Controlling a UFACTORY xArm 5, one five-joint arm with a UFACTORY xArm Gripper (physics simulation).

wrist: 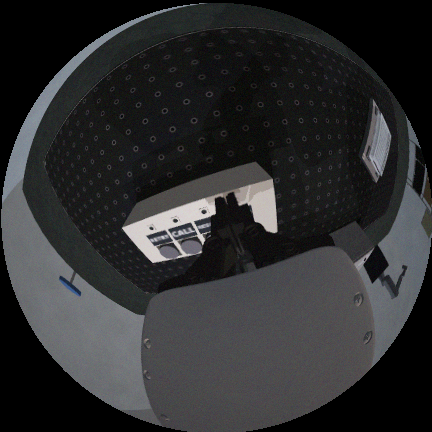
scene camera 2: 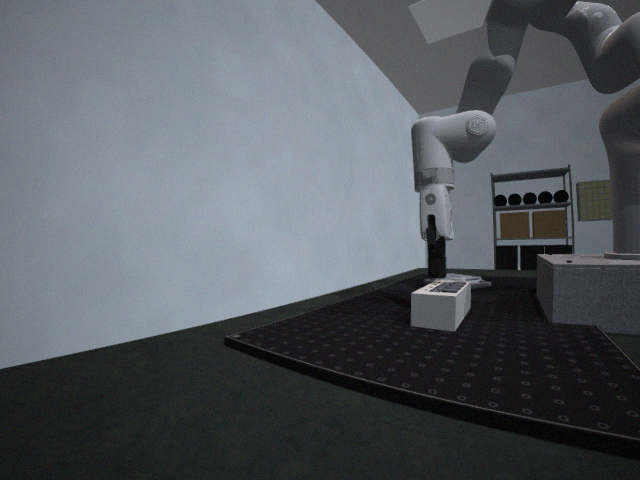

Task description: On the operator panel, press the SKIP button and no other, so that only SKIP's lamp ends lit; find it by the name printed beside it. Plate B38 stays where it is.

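Places are measured from the arm's base along level axes (x right, y ahead, z up), in millimetres.
Pixels of known places: gripper, fingertip midpoint: (wrist: pixel 229 208) (scene camera 2: pixel 437 278).
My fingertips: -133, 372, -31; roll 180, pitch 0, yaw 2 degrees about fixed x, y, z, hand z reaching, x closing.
Behind a point stands the place of what it marks, as x, y, z.
The operator panel (scene camera 2: pixel 433 312) @(-256, 352, -68) (wrist: pixel 265 212) @(-101, 347, -41) is a pale box with buttons, name labels and small lamps on top. In the wrist view the RETRY label (wrist: pixel 159 239) @(-218, 355, -40) and CALL label (wrist: pixel 183 232) @(-187, 354, -40) show with round grey buttons, beside a partly covered label (wrist: pixel 204 226) @(-164, 354, -40). Three lamps there look dark. The SKIP label, button and lamp are hidden behind the gripper. My gripper (scene camera 2: pixel 437 276) @(-133, 373, -31) (wrist: pixel 229 208) @(-133, 373, -31) is shut and empty, pointing down over the panel toward the end away from RETRY. Whether its tips touch a button cannot be seen. No plate marking B38 is readable.
The panel stands on a dark board with rings (scene camera 2: pixel 361 356) @(-399, 402, -93) (wrist: pixel 175 100) @(-148, 482, -93). A flat grey-white item (scene camera 2: pixel 480 283) (wrist: pixel 378 142) lies beyond the panel. The robot's base block (scene camera 2: pixel 589 294) @(-146, 126, -48) (wrist: pixel 351 240) @(114, 172, -52) stands to the right. A shelf rack (scene camera 2: pixel 529 173) stands at the back wall.
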